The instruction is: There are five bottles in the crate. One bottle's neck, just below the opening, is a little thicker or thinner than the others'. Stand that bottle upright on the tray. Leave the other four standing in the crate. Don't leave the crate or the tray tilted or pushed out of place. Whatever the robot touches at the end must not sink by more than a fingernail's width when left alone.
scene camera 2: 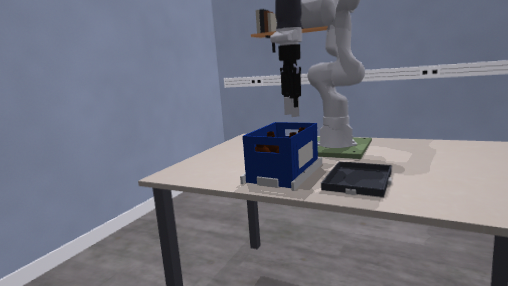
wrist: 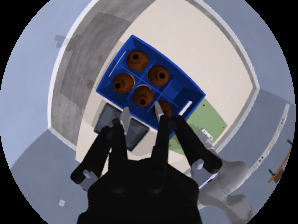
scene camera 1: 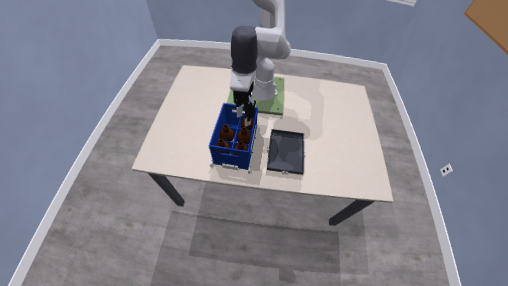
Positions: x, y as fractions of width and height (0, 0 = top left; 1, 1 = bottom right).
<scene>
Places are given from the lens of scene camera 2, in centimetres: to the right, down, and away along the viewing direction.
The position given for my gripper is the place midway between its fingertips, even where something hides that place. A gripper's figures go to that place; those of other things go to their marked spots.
my gripper (scene camera 2: 0.57, 0.40): 14, -10, 119
dark tray (scene camera 2: 0.72, 0.61): 40, 12, 117
blue crate (scene camera 2: 0.59, 0.54): 15, 4, 112
</scene>
